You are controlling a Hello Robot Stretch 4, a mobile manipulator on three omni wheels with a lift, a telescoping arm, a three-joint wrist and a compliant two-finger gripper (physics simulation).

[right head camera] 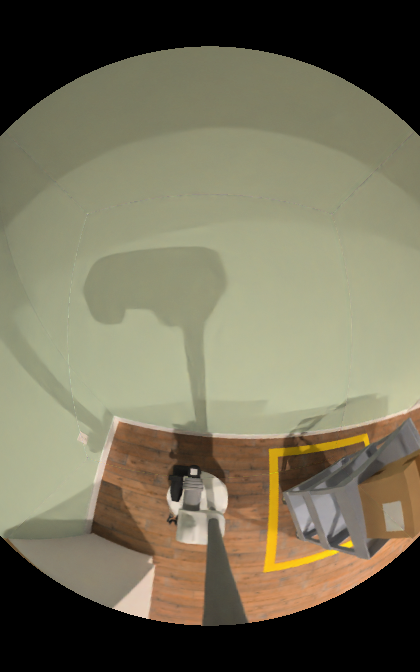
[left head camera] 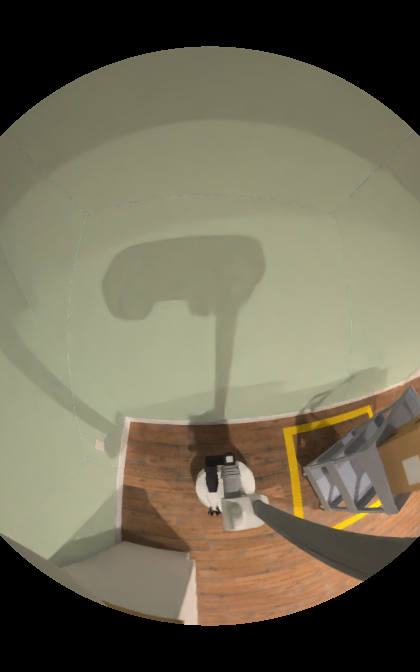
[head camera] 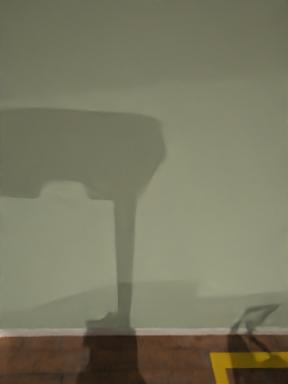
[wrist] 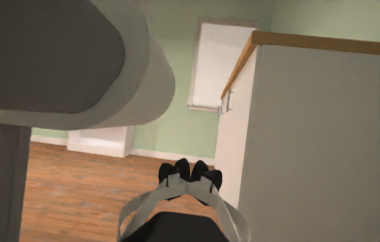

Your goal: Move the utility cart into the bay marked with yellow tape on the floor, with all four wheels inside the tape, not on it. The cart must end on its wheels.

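Places are measured from the robot's base along level axes (x ahead, y right, z down), in centimetres.
Pixels of known places: gripper, fingertip midpoint: [right head camera: 172, 524] [left head camera: 214, 515] [wrist: 190, 172].
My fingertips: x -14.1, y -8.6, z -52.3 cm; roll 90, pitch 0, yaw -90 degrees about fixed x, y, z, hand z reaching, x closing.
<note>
Ahead of a thing's pixels: the offset from my fingertips to its top centre. "spot": to the spot under its first point.
The grey utility cart {spot: dx +0.4, dy +73.3, dz -26.9 cm} [left head camera: 374, 475] [right head camera: 350, 510] stands upright at the right edge of both side head views, partly cut off, with a cardboard box {spot: dx +0.1, dy +83.6, dz -30.9 cm} [left head camera: 392, 465] [right head camera: 375, 500] on top. The yellow tape [head camera: 250, 359] [left head camera: 294, 475] [right head camera: 273, 510] runs on the floor around its visible lower part. The cart's near left wheels look inside the left strip, close to it; the far wheels are hidden or out of view. My gripper [left head camera: 214, 511] [right head camera: 172, 520] [wrist: 190, 172] is shut and empty, its fingertips close together, well left of the cart and outside the tape.
A green wall [head camera: 215, 200] stands close ahead, with my shadow on it. A white cabinet {spot: dx -46.7, dy -38.6, dz +4.8 cm} [left head camera: 145, 575] [right head camera: 75, 560] [wrist: 310, 140] is at the lower left in the side head views and at the right in the wrist view. A white shelf unit [wrist: 128, 141] stands by the far wall.
</note>
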